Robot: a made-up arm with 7 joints. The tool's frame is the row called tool.
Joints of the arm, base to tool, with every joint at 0 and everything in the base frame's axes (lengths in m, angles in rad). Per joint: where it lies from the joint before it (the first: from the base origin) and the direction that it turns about. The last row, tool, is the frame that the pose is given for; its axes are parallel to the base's.
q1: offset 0 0 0 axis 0 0.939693 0.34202
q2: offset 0 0 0 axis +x
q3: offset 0 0 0 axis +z
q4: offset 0.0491 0 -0.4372 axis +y
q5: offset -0.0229 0 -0.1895 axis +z
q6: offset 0 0 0 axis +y
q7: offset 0 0 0 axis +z
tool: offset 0 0 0
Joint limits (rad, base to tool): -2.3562..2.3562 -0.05..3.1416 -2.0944..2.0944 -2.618..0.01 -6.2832..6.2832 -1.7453..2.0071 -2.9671..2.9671
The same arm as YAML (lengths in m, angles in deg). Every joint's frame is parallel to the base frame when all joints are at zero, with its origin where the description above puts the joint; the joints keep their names.
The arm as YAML. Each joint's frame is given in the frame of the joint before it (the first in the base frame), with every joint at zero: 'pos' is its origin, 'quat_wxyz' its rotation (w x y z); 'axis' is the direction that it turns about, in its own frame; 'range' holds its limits. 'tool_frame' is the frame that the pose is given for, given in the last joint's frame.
length_unit: m
angle_unit: deg
joints:
  - joint: q1
    pos: [0.0, 0.0, 0.0]
    quat_wxyz: [1.0, 0.0, 0.0, 0.0]
    axis: [0.0, 0.9397, 0.342]
    range: [-135.0, 135.0]
  - joint: q2
    pos: [0.0, 0.0, 0.0]
    quat_wxyz: [1.0, 0.0, 0.0, 0.0]
    axis: "+x"
    range: [-2.86, 180.0]
  - joint: q3
    pos: [0.0, 0.0, 0.0]
    quat_wxyz: [1.0, 0.0, 0.0, 0.0]
    axis: "+z"
    range: [-120.0, 120.0]
  - joint: q4
    pos: [0.0491, 0.0, -0.4372]
    quat_wxyz: [1.0, 0.0, 0.0, 0.0]
    axis: "+y"
    range: [-150.0, 0.57]
  - joint: q5
    pos: [-0.0229, 0.0, -0.1895]
    quat_wxyz: [1.0, 0.0, 0.0, 0.0]
    axis: "+z"
    range: [-360.0, 360.0]
  - joint: q6
    pos: [0.0, 0.0, 0.0]
    quat_wxyz: [1.0, 0.0, 0.0, 0.0]
    axis: "+y"
    range: [-100.0, 115.0]
  - joint: q7
    pos: [0.0, 0.0, 0.0]
    quat_wxyz: [1.0, 0.0, 0.0, 0.0]
    axis: "+z"
    range: [-170.0, 170.0]
tool_frame:
  pos: [0.0, 0.0, 0.0]
  quat_wxyz: [1.0, 0.0, 0.0, 0.0]

